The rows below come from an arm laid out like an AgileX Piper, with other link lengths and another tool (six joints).
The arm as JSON. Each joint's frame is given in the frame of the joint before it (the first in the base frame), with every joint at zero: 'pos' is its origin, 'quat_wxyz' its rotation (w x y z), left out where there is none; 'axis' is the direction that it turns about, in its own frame. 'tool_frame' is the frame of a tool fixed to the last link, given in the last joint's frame.
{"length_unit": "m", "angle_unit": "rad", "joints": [
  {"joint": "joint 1", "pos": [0.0, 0.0, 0.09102], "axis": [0.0, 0.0, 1.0]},
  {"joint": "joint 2", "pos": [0.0, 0.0, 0.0], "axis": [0.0, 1.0, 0.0]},
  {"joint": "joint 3", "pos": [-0.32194, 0.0, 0.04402], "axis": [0.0, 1.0, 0.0]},
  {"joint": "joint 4", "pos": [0.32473, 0.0, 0.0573], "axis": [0.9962, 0.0, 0.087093]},
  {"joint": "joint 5", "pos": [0.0, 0.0, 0.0], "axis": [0.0, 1.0, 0.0]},
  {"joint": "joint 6", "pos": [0.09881, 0.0, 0.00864], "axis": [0.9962, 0.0, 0.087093]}
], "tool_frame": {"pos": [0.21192, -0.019, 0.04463], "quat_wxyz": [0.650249, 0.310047, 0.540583, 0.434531]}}
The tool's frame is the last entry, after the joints.
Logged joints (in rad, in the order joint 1, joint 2, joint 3, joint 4, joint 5, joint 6), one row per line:
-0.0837 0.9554 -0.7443 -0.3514 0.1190 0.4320
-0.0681 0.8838 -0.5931 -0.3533 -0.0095 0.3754
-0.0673 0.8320 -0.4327 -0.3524 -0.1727 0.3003
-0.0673 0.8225 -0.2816 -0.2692 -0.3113 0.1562
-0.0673 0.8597 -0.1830 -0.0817 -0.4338 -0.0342
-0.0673 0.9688 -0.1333 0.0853 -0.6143 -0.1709
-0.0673 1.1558 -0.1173 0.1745 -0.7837 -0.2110
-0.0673 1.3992 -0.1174 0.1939 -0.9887 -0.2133
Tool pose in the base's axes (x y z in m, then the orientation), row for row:
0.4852 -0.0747 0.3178 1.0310 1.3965 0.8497
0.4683 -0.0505 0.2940 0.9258 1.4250 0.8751
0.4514 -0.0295 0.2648 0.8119 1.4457 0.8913
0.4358 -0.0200 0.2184 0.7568 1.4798 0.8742
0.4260 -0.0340 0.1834 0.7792 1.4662 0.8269
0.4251 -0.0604 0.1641 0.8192 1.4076 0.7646
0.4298 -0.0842 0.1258 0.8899 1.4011 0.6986
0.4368 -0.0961 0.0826 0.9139 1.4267 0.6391
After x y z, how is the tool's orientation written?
As a rotation vector, in radians.
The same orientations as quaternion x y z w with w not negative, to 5 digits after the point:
0.43894 0.59454 0.36175 0.56832
0.39558 0.60888 0.37392 0.57703
0.34861 0.62075 0.38270 0.58880
0.32519 0.63587 0.37564 0.59061
0.33610 0.63243 0.35668 0.59988
0.35655 0.61264 0.33278 0.62193
0.38722 0.60965 0.30398 0.62128
0.39703 0.61980 0.27764 0.61736

